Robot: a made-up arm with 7 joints.
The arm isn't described. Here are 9 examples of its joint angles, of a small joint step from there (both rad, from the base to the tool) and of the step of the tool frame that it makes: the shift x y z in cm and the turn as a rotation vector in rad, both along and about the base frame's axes.
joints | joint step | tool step
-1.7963 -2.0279 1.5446 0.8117 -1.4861 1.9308 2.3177 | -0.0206 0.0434 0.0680 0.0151 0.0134 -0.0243 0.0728 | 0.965 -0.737 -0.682 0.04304 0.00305 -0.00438
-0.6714 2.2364 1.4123 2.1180 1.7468 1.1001 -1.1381 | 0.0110 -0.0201 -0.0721 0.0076 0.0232 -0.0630 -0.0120 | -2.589 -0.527 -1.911 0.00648 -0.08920 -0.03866
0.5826 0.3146 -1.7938 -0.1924 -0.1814 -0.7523 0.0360 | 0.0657 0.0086 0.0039 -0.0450 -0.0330 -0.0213 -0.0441 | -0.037 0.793 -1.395 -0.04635 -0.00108 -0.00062
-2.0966 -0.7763 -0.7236 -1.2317 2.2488 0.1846 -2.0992 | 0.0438 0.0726 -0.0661 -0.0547 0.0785 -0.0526 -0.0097 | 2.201 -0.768 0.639 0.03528 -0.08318 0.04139
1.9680 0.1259 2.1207 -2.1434 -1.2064 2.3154 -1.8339 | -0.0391 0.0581 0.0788 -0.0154 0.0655 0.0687 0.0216 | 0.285 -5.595 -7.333 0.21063 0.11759 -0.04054
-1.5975 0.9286 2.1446 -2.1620 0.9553 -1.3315 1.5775 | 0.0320 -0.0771 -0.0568 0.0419 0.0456 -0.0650 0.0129 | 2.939 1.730 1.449 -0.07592 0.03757 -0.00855
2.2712 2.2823 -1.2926 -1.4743 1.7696 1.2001 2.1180 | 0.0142 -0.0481 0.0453 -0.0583 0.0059 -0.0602 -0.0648 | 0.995 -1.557 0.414 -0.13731 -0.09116 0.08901
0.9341 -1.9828 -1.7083 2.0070 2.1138 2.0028 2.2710 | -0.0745 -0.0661 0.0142 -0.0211 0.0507 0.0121 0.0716 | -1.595 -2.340 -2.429 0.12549 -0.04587 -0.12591
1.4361 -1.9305 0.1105 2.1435 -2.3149 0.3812 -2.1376 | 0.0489 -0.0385 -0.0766 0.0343 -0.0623 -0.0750 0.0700 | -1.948 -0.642 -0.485 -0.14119 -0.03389 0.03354
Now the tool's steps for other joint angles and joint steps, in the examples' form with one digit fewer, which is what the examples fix.
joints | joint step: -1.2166 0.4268 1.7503 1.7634 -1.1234 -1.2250 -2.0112 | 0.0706 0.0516 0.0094 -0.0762 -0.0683 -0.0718 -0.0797
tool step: -3.14 -1.32 -1.46 -0.0335 -0.0129 0.0687
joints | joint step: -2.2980 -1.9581 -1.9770 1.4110 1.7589 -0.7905 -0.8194 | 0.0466 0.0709 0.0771 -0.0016 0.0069 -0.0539 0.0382
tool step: 3.47 2.71 -2.78 -0.1295 0.0124 -0.0754
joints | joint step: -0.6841 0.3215 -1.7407 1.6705 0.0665 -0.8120 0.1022 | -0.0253 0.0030 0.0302 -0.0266 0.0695 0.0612 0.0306
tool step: -0.14 1.42 -0.55 0.0370 -0.0377 -0.0681
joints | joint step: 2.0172 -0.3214 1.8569 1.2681 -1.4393 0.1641 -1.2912 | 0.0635 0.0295 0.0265 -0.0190 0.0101 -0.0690 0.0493
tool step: -1.44 -0.05 0.03 0.0049 -0.0154 0.0047
